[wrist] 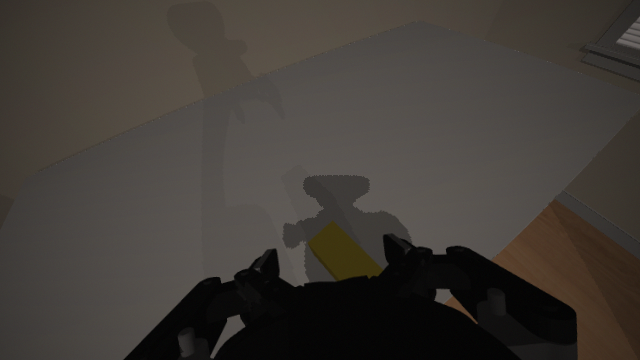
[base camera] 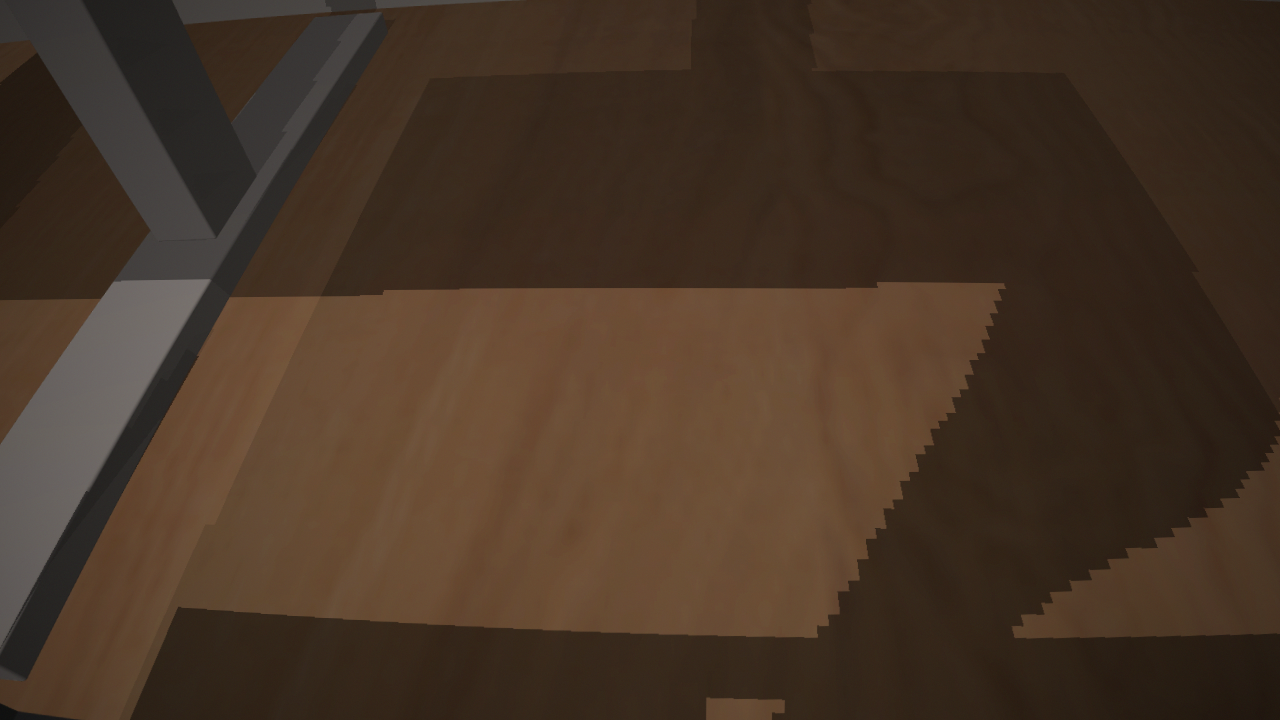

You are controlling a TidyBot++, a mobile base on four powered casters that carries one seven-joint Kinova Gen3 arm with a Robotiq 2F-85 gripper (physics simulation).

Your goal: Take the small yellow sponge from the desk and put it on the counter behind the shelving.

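Frame: origin at the arm's base, x back, y right, z up, level; centimetres.
Seen in the pictures: gripper, fingertip midpoint: [wrist: 331,253].
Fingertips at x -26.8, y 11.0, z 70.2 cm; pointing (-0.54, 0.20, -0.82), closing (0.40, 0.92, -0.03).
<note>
A point is followed by its place in that frame.
The small yellow sponge [wrist: 344,252] @[x -28.1, y 13.2, z 61.5 cm] lies on the grey desk top [wrist: 425,120] @[x -44.4, y 46.9, z 55.3 cm] in the wrist view, at the lower middle. It is turned at a slant, and its near end is hidden behind the gripper's dark body. My gripper [wrist: 331,253] @[x -26.8, y 11.0, z 70.2 cm] is open, with its fingertips apart on the two sides of the sponge in the view; the sponge is beyond them, nearer the right fingertip, and not held. The shadow of the gripper falls on the desk around the sponge. The counter and the shelving do not show in either view.
In the base view, a grey metal desk leg [base camera: 134,116] @[x -49.6, y -36.9, z -26.8 cm] stands on a long foot bar [base camera: 116,340] at the left, on the wooden floor [base camera: 554,447] @[x -33.9, y -8.9, z -39.7 cm]. In the wrist view, a wall [wrist: 100,75] @[x -97.1, y -19.0, z 69.5 cm] runs behind the desk, with a window frame [wrist: 607,57] @[x -38.9, y 171.4, z 40.2 cm] at the upper right.
</note>
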